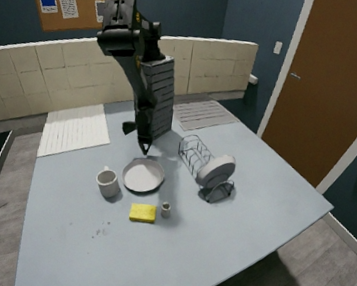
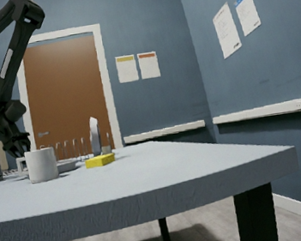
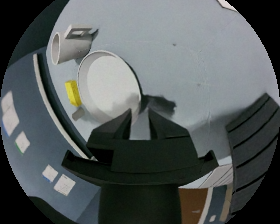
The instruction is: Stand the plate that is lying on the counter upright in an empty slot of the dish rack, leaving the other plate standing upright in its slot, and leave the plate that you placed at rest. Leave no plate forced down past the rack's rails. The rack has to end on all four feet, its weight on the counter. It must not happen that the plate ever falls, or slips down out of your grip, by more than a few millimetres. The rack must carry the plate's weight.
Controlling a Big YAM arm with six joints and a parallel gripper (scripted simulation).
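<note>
The white plate lies 100 mm ahead of my hand, 40 mm to the right of it and 50 mm below it. From my hand the other things lie so: white draining mat: 450 mm behind, 340 mm to the right, 60 mm below; then white mug: 110 mm ahead, 200 mm to the right, 20 mm below; then small white cup: 300 mm ahead, 20 mm to the right, 50 mm below.
</note>
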